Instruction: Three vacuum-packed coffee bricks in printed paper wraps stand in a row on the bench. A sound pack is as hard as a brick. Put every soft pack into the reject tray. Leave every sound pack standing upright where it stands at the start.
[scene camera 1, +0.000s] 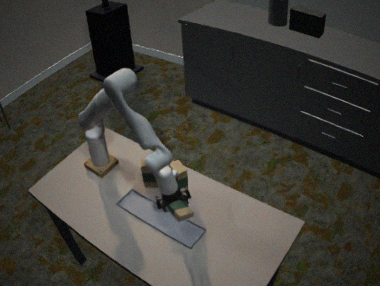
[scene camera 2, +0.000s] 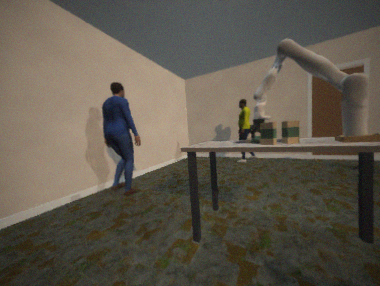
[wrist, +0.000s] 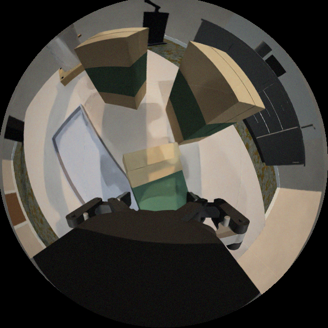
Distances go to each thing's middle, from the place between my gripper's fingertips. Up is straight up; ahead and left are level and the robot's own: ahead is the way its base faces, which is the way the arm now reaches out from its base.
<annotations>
Now: hand 80 mm to the left of the reject tray (scene camera 1: 183, 230), 40 mm past it and 40 mm above it.
</annotations>
